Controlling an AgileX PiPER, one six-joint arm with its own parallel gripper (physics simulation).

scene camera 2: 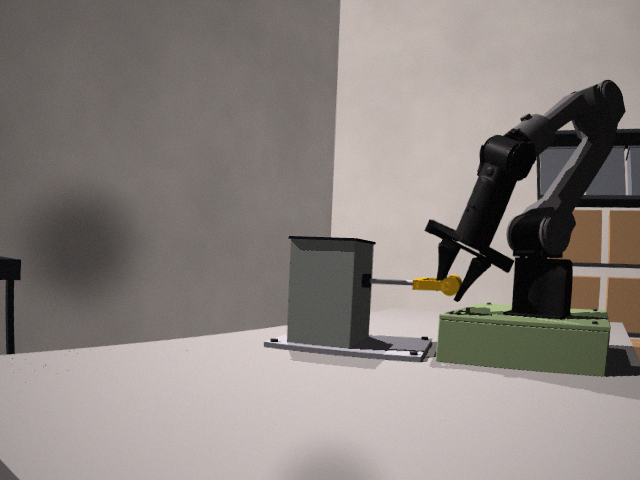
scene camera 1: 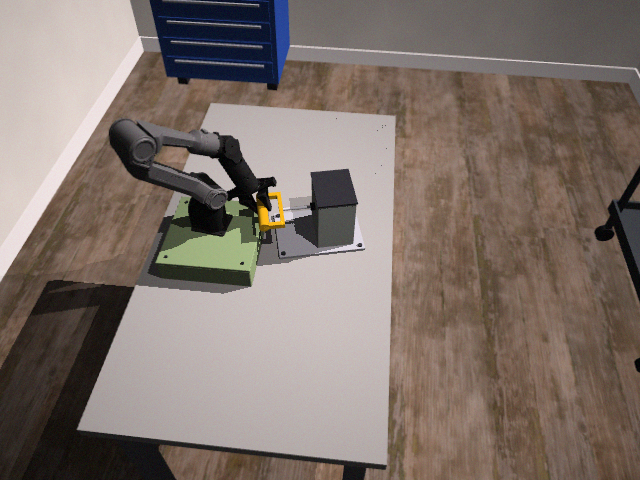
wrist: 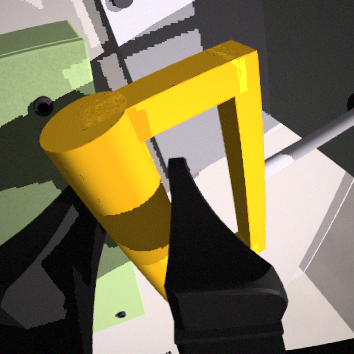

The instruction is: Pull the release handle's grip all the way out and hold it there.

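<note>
The release handle's yellow grip (scene camera 1: 263, 221) (scene camera 2: 452, 285) (wrist: 110, 175) is a thick round bar on a rectangular yellow frame. A thin metal rod (scene camera 1: 298, 208) (scene camera 2: 391, 281) (wrist: 312, 142) joins the frame to the grey housing (scene camera 1: 334, 226) (scene camera 2: 320, 294). A long stretch of the rod shows outside the housing. My gripper (scene camera 1: 262, 208) (scene camera 2: 448, 289) (wrist: 137, 179) is shut on the grip, tilted down from above. One finger passes through the frame's opening and the other lies on the arm-base side. The far end of the grip is hidden behind a finger in the wrist view.
The green base block (scene camera 1: 206, 253) (scene camera 2: 522, 343) (wrist: 35, 45) under the arm stands close beside the housing's mounting plate (scene camera 1: 330, 251); the grip is near the block's edge, above it. A blue drawer cabinet (scene camera 1: 217, 32) stands behind the table (scene camera 1: 258, 361).
</note>
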